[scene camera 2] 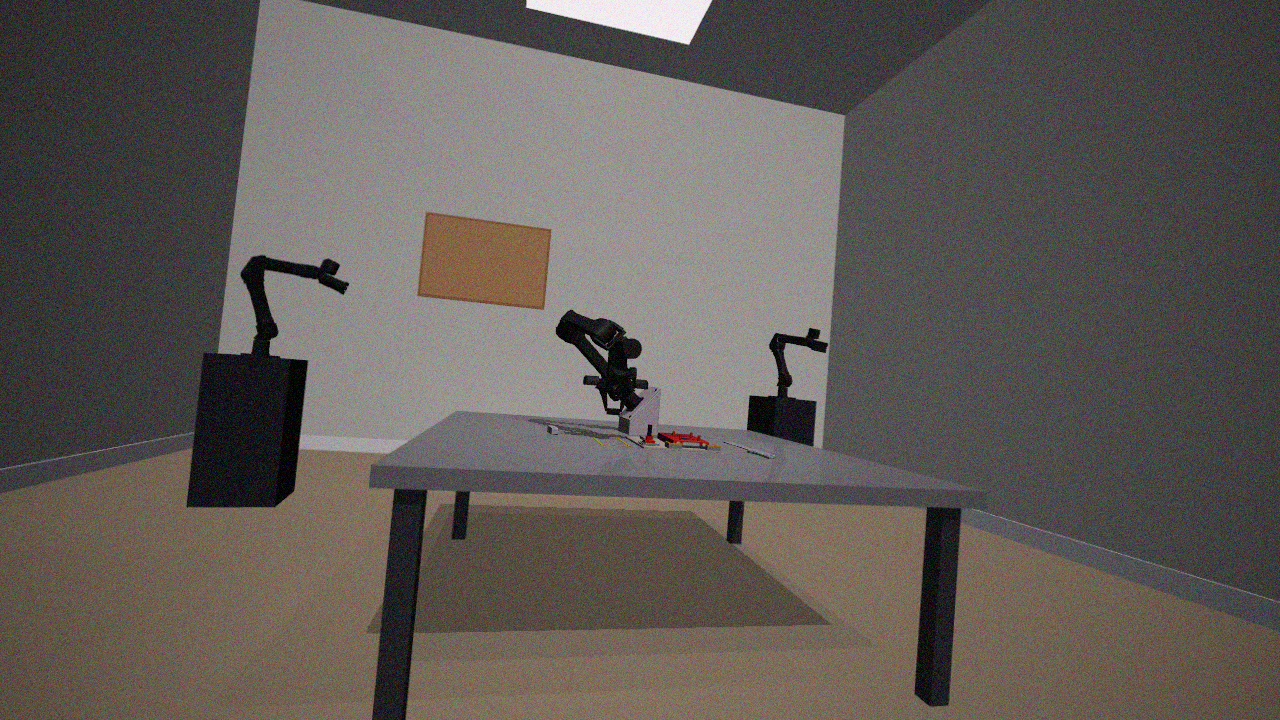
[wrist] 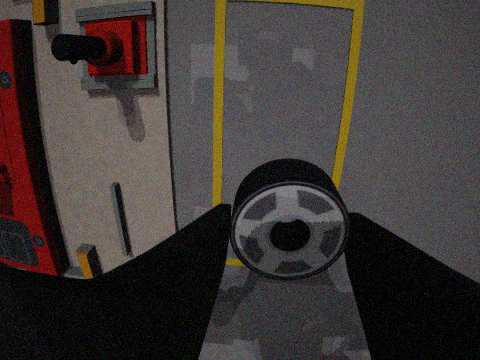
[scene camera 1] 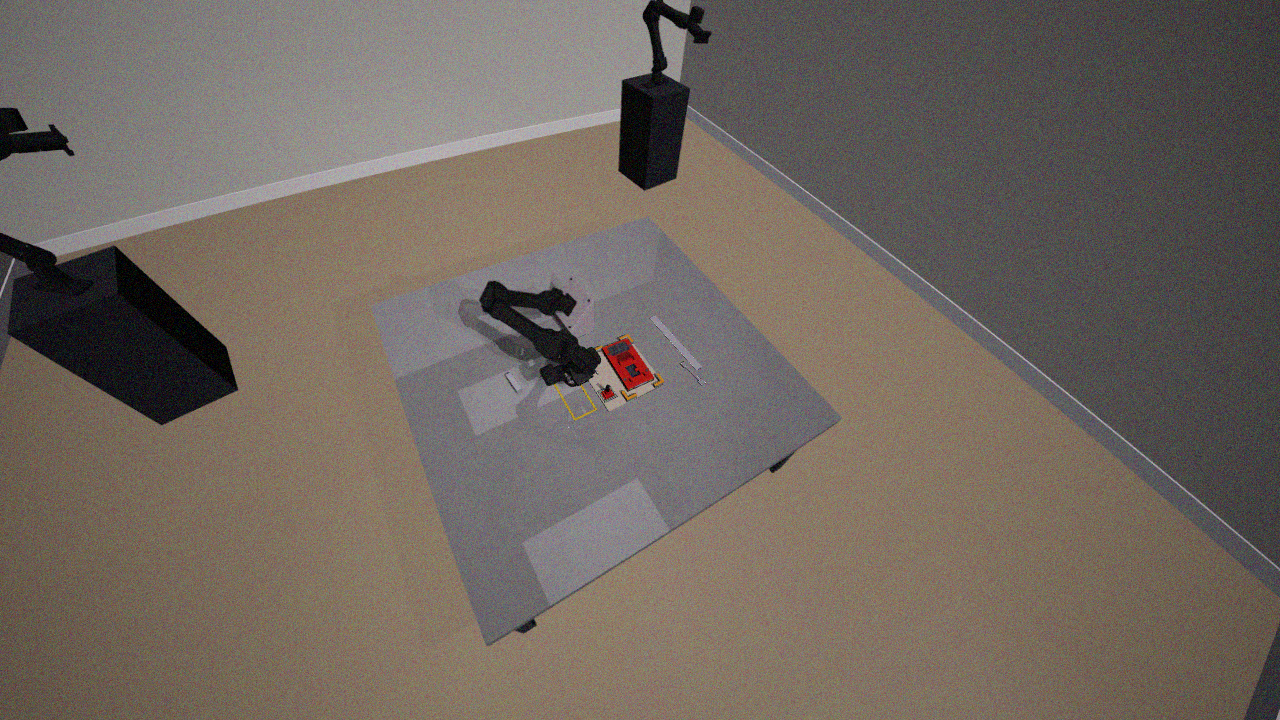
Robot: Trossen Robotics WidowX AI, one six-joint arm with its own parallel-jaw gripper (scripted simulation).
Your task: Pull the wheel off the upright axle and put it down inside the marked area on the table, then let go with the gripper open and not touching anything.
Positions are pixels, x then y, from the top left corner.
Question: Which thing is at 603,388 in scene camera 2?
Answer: My gripper.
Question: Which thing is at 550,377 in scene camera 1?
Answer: My gripper.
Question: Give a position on a red block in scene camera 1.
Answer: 622,356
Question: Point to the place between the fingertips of my gripper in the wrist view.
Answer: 288,220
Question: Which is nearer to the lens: the axle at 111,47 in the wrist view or the wheel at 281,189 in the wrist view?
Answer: The wheel.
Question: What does my gripper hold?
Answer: A wheel.
